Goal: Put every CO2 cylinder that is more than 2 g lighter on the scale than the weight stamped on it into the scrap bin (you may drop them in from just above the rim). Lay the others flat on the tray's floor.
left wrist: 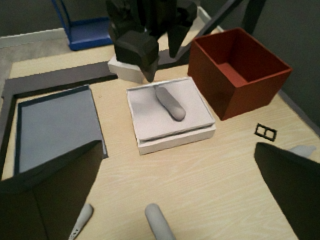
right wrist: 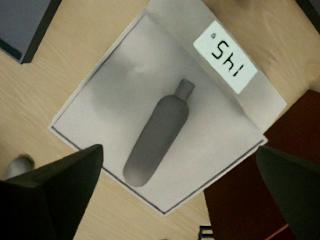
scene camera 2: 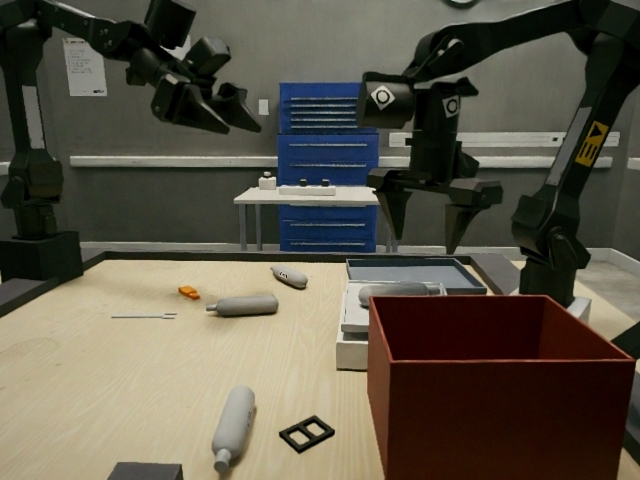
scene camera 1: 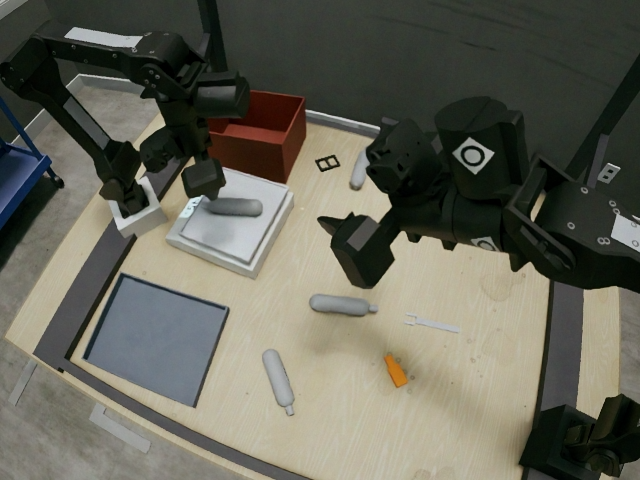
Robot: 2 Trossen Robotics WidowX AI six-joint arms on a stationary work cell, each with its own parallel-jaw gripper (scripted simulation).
Scene:
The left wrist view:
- my left gripper: 177, 148
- my right gripper: 162, 69
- red scrap bin: 236, 74
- grey tray: 48, 126
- scale plate: 152, 120

